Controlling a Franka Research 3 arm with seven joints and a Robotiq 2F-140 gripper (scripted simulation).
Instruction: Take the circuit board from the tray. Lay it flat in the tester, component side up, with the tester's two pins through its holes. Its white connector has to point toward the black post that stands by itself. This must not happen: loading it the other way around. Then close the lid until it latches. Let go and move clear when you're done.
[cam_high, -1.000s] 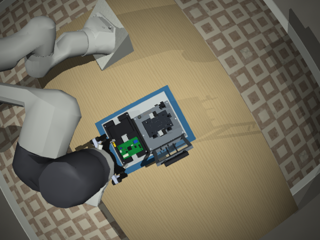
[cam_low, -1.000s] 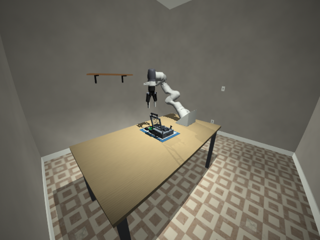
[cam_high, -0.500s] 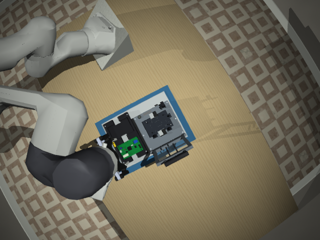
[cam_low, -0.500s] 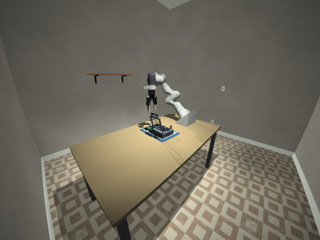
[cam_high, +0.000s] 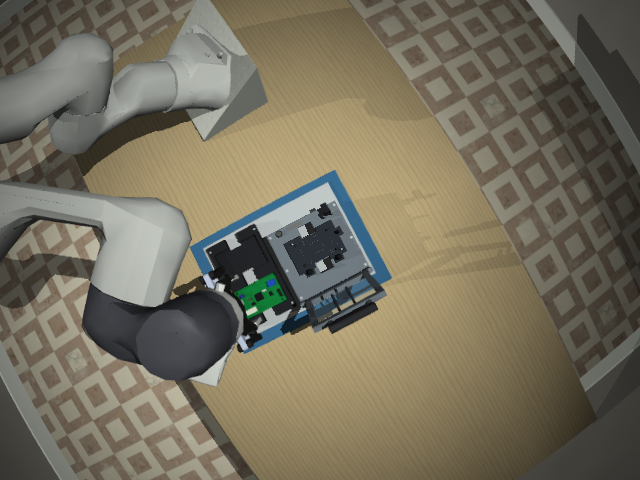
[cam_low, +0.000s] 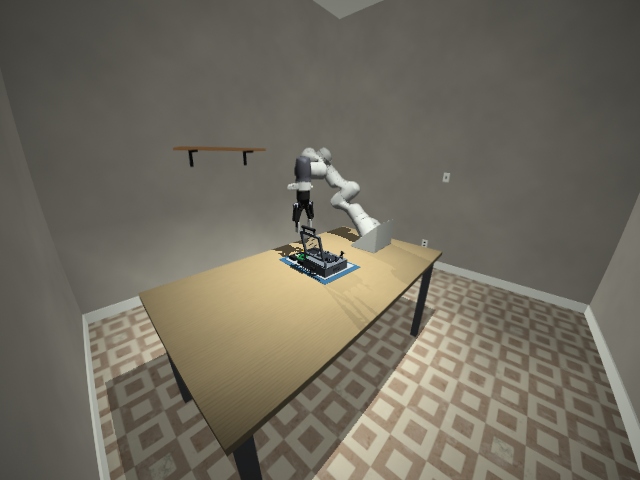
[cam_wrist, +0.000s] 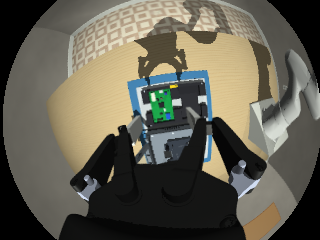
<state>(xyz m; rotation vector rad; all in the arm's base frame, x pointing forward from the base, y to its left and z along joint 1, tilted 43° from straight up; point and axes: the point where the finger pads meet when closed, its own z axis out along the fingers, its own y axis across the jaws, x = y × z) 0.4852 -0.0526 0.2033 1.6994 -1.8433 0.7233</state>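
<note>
The green circuit board lies 1 cm ahead of my hand and 19 cm below it. Also, from my hand: black post 7 cm behind, 24 cm to the left, 13 cm below; tester lid 11 cm ahead, 17 cm to the left, 3 cm below; black nest 1 cm behind, 18 cm to the left, 14 cm below.
</note>
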